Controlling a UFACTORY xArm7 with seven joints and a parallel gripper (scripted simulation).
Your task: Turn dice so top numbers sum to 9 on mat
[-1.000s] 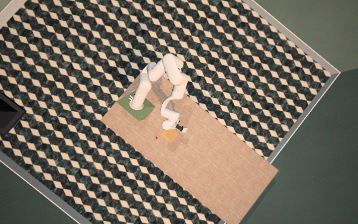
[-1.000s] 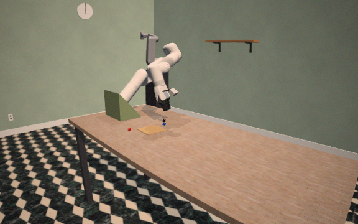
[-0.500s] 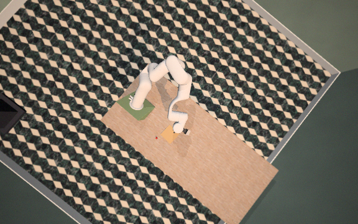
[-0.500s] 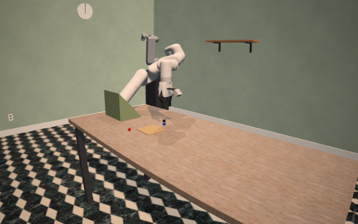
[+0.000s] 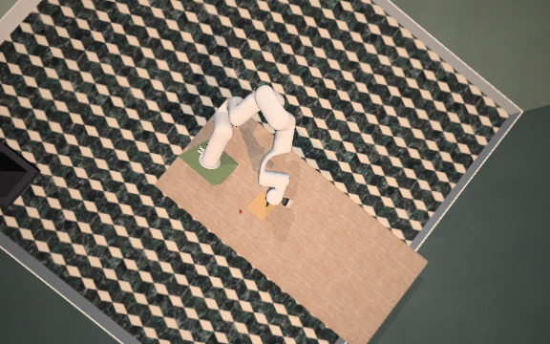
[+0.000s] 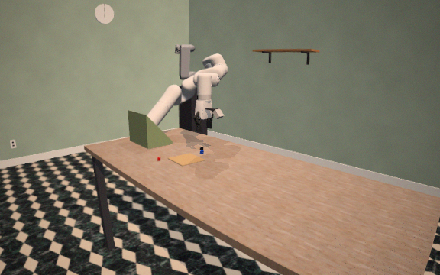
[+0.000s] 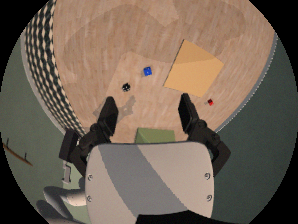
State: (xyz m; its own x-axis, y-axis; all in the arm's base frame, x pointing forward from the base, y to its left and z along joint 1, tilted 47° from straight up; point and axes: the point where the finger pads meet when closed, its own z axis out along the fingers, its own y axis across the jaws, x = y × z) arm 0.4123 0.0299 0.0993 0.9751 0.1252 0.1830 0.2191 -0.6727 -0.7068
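Now: the blue die 2 cm behind my hand and 14 cm below it. Round my hand: black die (7 cm behind, 5 cm to the left, 14 cm below); then tan mat (1 cm ahead, 13 cm to the right, 14 cm below); then red die (8 cm behind, 24 cm to the right, 14 cm below).
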